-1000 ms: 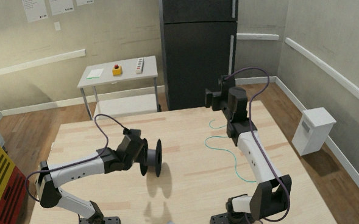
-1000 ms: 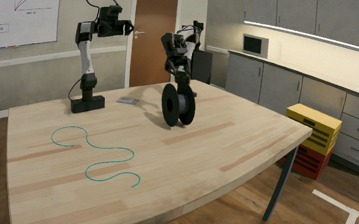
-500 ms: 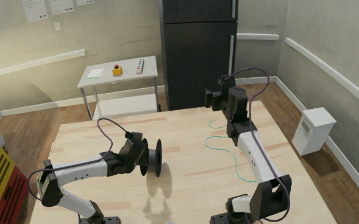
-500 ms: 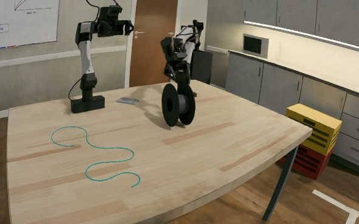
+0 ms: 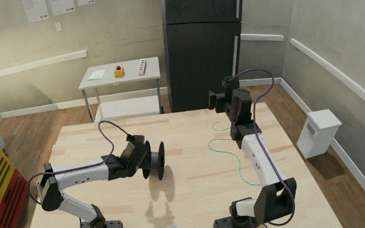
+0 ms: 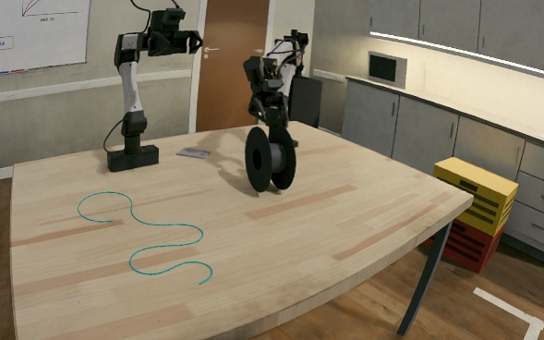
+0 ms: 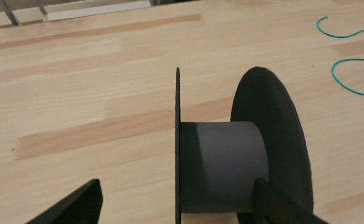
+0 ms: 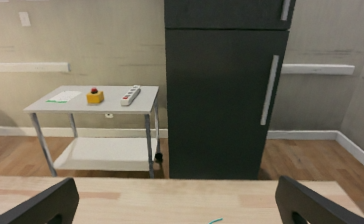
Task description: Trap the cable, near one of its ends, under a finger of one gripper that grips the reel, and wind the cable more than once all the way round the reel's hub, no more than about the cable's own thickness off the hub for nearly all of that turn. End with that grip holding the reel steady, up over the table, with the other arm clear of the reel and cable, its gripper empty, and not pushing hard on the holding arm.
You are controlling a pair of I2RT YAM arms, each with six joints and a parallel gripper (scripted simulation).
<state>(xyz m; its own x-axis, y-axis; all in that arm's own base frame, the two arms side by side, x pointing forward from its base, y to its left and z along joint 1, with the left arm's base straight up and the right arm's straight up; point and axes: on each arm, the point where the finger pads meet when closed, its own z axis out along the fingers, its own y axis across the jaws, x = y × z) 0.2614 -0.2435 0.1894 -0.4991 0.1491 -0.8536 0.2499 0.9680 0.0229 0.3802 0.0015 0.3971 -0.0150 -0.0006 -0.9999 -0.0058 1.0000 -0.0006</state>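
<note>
Right now the black reel is 11 cm below my left hand, 5 cm ahead of it and 4 cm to the right of it. Also, from my left hand: flat grey plate: 32 cm behind, 20 cm below, 13 cm to the right.
</note>
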